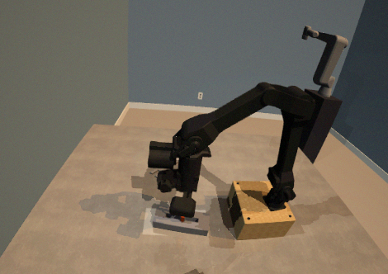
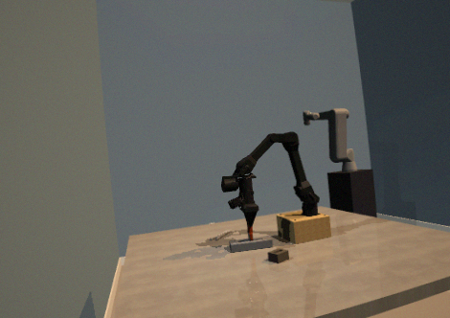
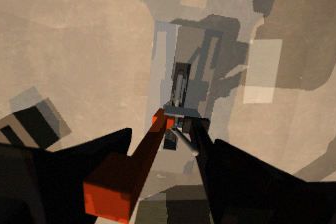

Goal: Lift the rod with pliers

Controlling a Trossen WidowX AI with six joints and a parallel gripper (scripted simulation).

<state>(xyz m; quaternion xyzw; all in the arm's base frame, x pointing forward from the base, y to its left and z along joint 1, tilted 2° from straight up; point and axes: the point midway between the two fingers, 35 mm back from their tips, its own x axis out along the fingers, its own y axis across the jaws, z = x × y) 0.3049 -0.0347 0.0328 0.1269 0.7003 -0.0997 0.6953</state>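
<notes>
Now: the grey channel block 8 cm below my gripper tip and 1 cm to the right of it. Also, from my gripper tip: dark holster 21 cm to the left, 9 cm below; orange handle 2 cm to the left; metal rod 9 cm below, 1 cm to the right.
</notes>
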